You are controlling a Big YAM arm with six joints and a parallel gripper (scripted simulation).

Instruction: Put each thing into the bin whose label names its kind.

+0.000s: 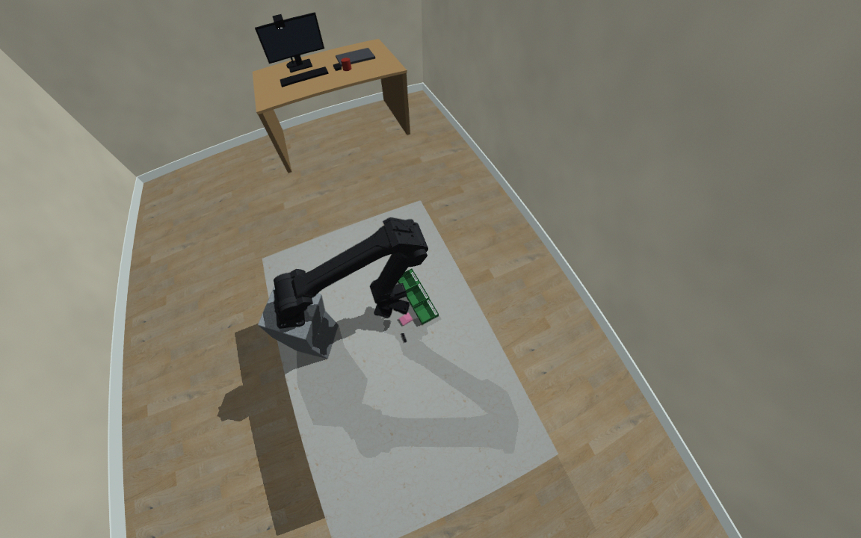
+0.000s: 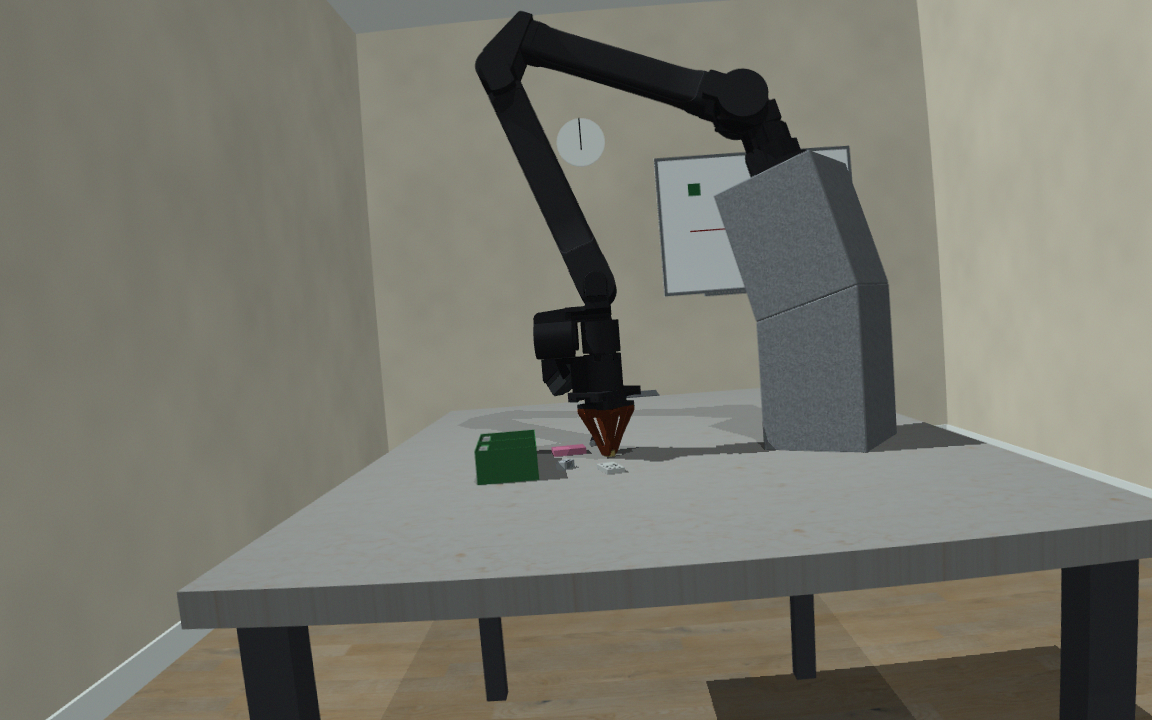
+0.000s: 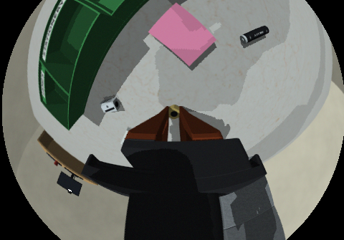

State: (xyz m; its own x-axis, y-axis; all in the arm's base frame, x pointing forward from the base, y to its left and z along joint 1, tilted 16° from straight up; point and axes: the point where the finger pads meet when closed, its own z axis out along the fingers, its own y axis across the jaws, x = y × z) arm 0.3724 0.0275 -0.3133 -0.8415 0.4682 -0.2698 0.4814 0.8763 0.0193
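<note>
Right now the grey-white piece is 70 mm to the left of my hand and 50 mm ahead of it. Round my hand: pink eraser (70 mm ahead, 50 mm to the right, 10 mm below); then brass nut (10 mm below); then white domino (100 mm to the left, 20 mm behind, 10 mm below).
</note>
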